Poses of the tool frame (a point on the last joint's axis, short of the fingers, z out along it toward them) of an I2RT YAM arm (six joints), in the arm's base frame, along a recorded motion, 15 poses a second.
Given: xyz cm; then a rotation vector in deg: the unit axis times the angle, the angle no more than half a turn.
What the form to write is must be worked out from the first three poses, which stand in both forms.
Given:
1: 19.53 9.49 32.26 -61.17 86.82 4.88
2: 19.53 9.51 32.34 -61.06 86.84 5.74
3: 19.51 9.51 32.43 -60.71 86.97 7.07
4: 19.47 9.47 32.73 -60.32 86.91 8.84
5: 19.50 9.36 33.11 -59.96 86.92 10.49
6: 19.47 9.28 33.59 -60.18 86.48 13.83
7: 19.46 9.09 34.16 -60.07 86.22 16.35
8: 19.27 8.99 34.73 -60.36 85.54 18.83
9: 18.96 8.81 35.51 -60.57 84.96 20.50
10: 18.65 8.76 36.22 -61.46 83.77 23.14
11: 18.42 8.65 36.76 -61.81 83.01 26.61
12: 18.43 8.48 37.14 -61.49 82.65 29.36
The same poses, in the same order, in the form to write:
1: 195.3 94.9 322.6 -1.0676 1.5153 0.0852
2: 195.3 95.1 323.4 -1.0657 1.5156 0.1002
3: 195.1 95.1 324.3 -1.0596 1.5179 0.1234
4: 194.7 94.7 327.3 -1.0528 1.5169 0.1543
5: 195.0 93.6 331.1 -1.0465 1.5170 0.1831
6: 194.7 92.8 335.9 -1.0503 1.5094 0.2414
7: 194.6 90.9 341.6 -1.0484 1.5048 0.2854
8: 192.7 89.9 347.3 -1.0535 1.4930 0.3286
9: 189.6 88.1 355.1 -1.0571 1.4828 0.3578
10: 186.5 87.6 362.2 -1.0727 1.4621 0.4039
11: 184.2 86.5 367.6 -1.0788 1.4488 0.4644
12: 184.3 84.8 371.4 -1.0732 1.4425 0.5124
